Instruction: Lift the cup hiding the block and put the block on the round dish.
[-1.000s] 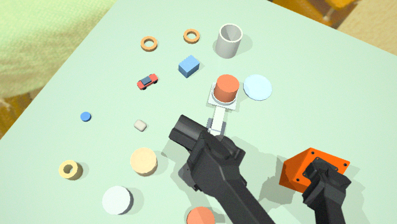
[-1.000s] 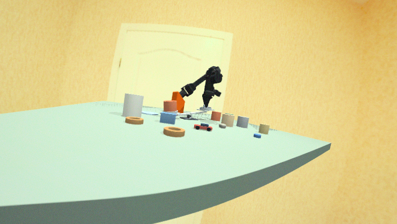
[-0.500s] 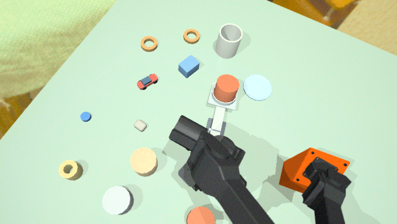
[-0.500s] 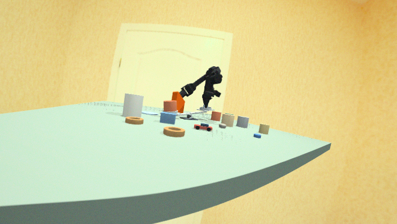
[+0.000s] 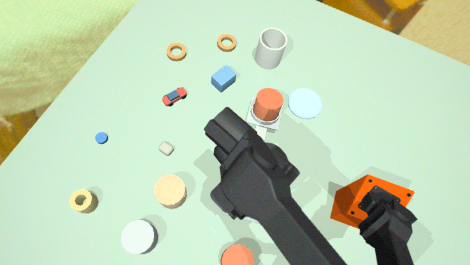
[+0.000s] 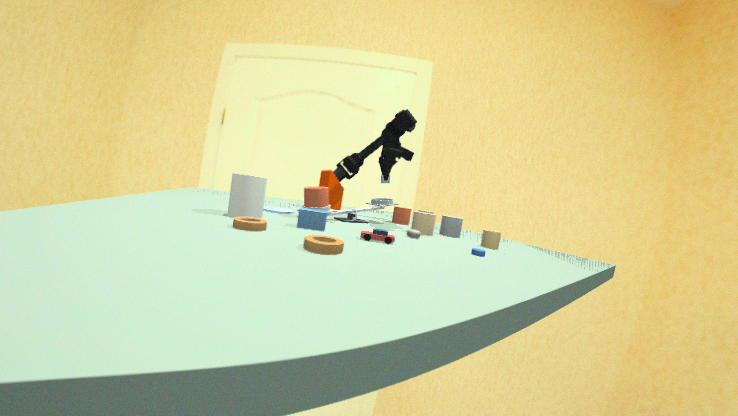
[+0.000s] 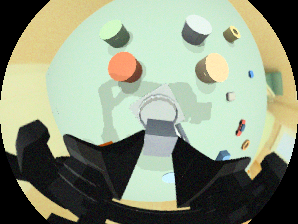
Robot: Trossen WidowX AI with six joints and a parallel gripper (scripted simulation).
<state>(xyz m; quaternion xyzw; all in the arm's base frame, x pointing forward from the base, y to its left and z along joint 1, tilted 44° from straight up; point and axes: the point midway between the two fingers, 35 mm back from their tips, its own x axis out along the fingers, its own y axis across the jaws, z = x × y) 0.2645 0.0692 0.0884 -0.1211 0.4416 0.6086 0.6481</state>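
Now: the pale blue round dish 350 mm to the right of my gripper tip, 150 mm below it and 30 mm behind it. Also, from my gripper tip: balance beam 120 mm to the right, 110 mm below, 30 mm ahead; grey block 10 mm above; balance 130 mm below, 120 mm to the right, 30 mm ahead.
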